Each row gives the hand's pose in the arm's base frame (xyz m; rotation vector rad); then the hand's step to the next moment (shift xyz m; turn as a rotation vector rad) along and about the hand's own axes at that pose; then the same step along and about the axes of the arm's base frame.
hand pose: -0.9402 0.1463 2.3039 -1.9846 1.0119 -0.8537
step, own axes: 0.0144 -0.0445 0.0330 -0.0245 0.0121 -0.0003
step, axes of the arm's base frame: 0.0495 0.0164 0.0236 -0.0161 0.0158 -0.0154
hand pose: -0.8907 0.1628 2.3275 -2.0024 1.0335 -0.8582
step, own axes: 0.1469 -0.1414 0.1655 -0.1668 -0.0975 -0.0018
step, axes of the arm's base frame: 0.2543 -0.0185 0.0630 -0.0405 0.1841 0.0426
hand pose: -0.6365 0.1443 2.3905 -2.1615 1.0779 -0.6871
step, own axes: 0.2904 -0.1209 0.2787 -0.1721 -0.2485 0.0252
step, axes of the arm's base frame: 0.4048 -0.1012 -0.0502 0.0515 0.2681 0.1322
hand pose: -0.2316 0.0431 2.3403 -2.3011 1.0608 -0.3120
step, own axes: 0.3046 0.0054 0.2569 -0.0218 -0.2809 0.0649
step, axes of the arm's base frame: 0.3077 -0.1277 -0.2187 0.1874 0.1877 0.1151
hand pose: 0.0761 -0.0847 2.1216 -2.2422 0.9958 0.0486
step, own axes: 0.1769 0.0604 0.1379 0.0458 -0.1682 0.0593
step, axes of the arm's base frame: 0.1158 -0.0611 -0.1919 0.1584 0.0866 0.0361
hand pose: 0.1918 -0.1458 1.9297 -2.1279 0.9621 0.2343
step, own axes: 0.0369 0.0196 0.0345 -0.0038 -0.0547 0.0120
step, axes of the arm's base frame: 0.0167 -0.0041 -0.0514 0.0375 0.0334 0.0251
